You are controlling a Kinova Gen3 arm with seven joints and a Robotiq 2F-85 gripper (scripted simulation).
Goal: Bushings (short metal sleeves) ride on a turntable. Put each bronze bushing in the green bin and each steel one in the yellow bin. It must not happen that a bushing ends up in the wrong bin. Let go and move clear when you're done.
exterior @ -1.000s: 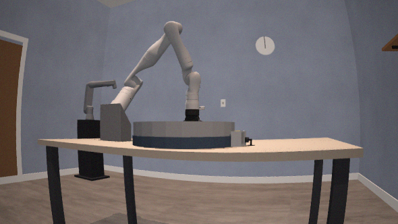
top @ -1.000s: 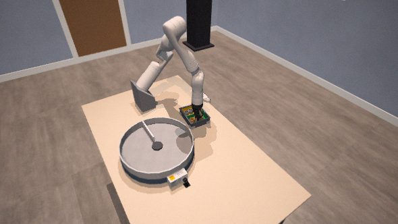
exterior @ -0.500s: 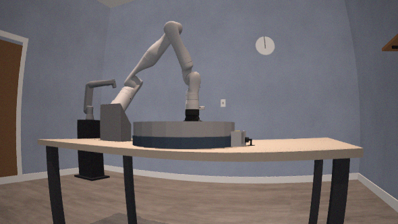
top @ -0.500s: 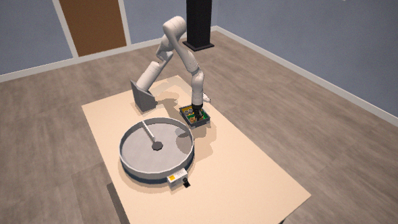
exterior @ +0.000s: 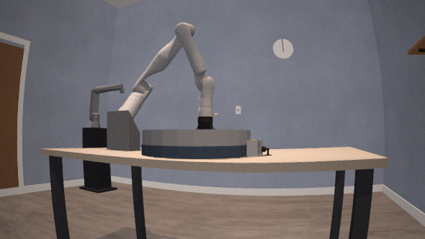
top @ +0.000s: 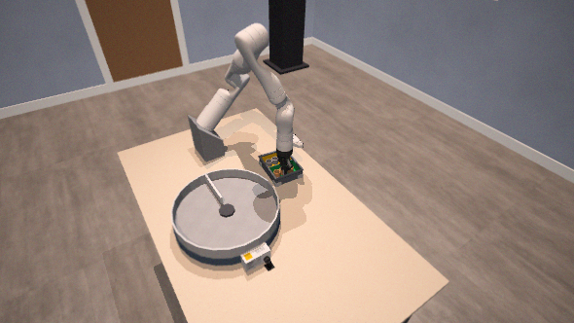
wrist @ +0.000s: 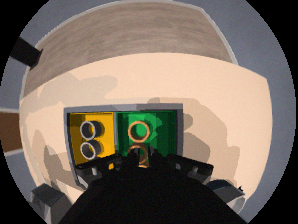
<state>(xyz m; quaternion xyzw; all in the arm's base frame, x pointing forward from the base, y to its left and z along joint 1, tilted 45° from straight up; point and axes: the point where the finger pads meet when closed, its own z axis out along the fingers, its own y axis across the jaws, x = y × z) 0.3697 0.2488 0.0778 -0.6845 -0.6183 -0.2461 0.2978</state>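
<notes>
Now: hand 4 cm past the bin and 1 cm above it. From my hand the other things lie so: grey turntable 34 cm to the right, 11 cm ahead, 2 cm above.
</notes>
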